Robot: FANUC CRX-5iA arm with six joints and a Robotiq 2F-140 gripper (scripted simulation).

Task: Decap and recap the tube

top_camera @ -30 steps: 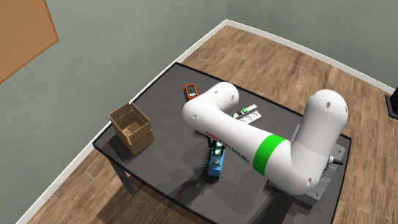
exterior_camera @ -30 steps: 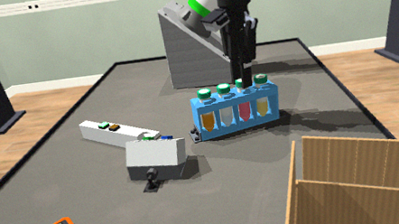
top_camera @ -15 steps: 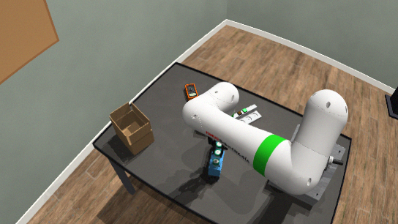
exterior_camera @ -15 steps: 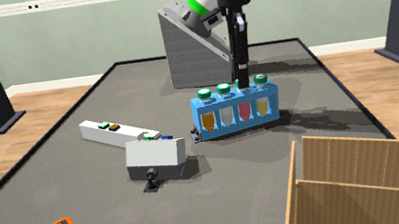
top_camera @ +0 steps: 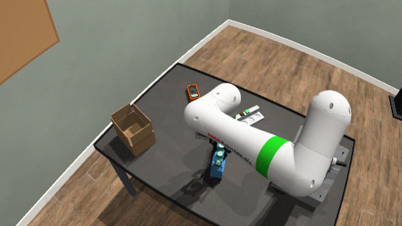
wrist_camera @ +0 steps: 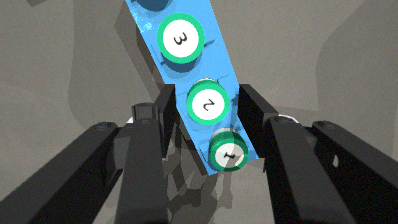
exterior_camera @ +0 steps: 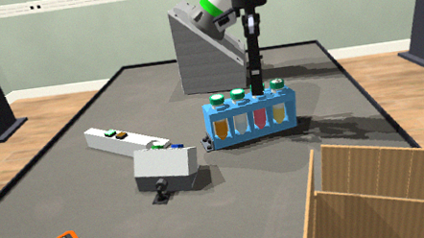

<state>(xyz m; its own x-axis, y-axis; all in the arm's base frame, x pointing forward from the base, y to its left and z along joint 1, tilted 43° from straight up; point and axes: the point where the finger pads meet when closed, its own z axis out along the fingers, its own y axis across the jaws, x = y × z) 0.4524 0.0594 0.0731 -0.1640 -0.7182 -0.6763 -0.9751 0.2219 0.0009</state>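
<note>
The cap 2 is 30 mm below my hand. The rest, counted from my hand: cap 1: 10 mm behind, 50 mm to the left, 30 mm below; cap 4: 20 mm ahead, 100 mm to the right, 30 mm below; cap 3: 10 mm ahead, 50 mm to the right, 30 mm below.
</note>
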